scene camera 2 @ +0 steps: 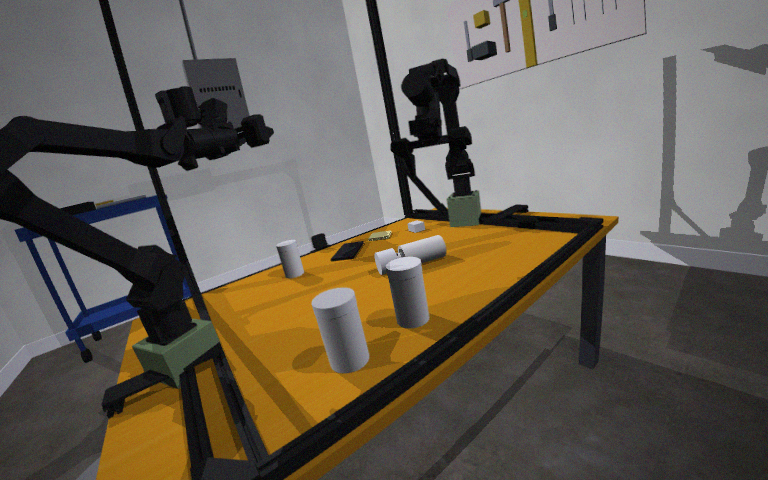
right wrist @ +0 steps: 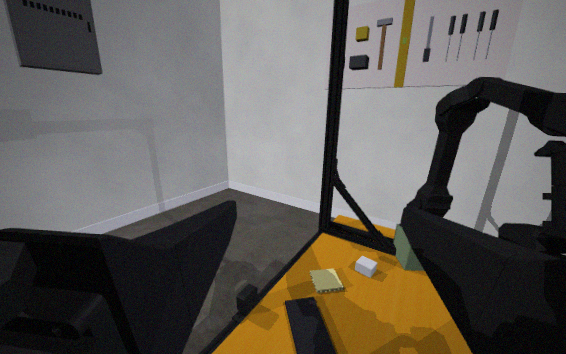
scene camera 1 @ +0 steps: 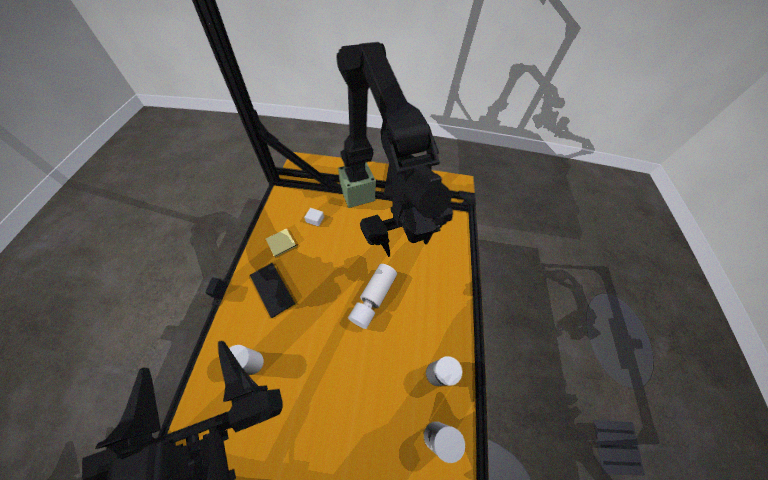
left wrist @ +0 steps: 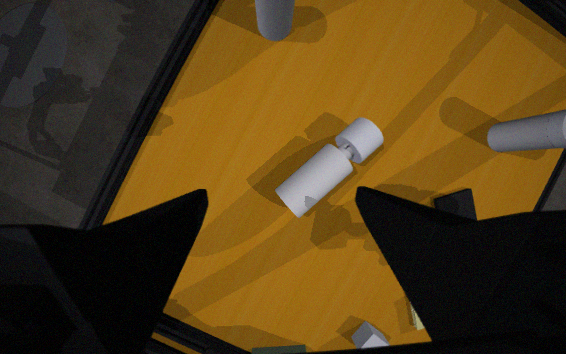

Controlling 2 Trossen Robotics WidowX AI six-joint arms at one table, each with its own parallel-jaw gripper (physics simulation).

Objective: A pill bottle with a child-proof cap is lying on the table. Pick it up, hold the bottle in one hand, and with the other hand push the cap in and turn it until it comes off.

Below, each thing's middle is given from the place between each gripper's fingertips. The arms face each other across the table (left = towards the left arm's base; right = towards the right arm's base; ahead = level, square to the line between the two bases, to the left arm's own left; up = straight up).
Scene:
The white pill bottle [scene camera 1: 374,293] lies 19 cm below my left hand, 7 cm behind it and 5 cm to the right of it. The rest, counted from my left hand: black slab [scene camera 1: 273,292]: 36 cm behind, 21 cm below, 4 cm to the right; then cap [left wrist: 363,136]: 19 cm below, 11 cm to the right, 10 cm behind.
I see the cap 360 mm below my right hand, 200 mm ahead of it and 160 mm to the left of it. From my right hand the other things lie so: black slab (390 mm below, 220 mm to the left, 70 mm behind); then white pill bottle (360 mm below, 230 mm ahead, 220 mm to the left).

